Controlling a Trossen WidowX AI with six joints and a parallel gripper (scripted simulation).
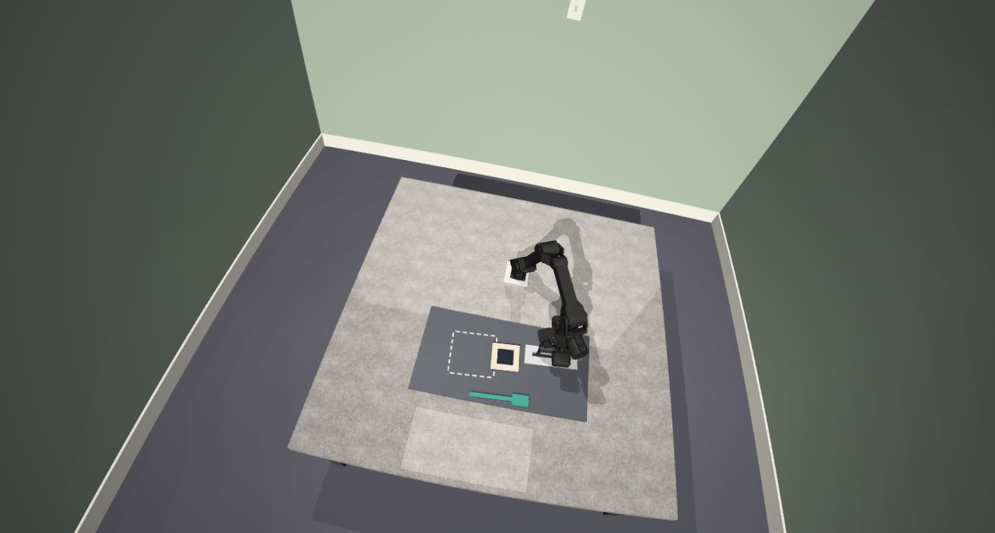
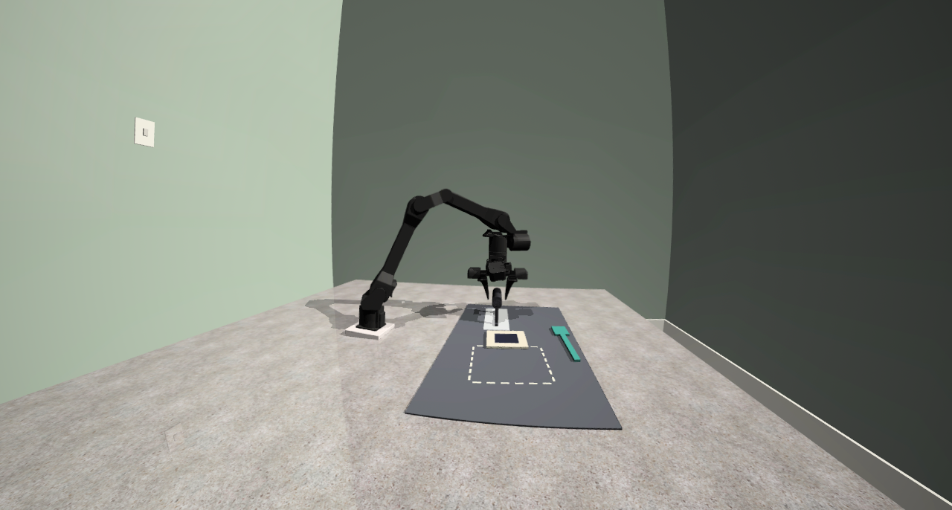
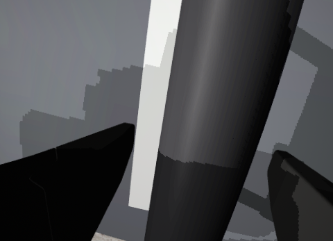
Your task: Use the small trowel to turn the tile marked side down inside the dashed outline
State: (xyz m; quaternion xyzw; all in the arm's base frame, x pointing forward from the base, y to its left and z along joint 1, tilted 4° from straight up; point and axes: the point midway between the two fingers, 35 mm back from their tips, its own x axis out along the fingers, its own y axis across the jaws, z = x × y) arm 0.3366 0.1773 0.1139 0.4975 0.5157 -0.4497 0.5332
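The white trowel is 20 mm to the right of my gripper tip and 30 mm below it. Round my gripper tip: dark mat (60 mm ahead, 170 mm to the right, 80 mm below); then teal trowel (200 mm ahead, 150 mm to the right, 60 mm below); then beige tile (40 mm ahead, 170 mm to the right, 60 mm below).
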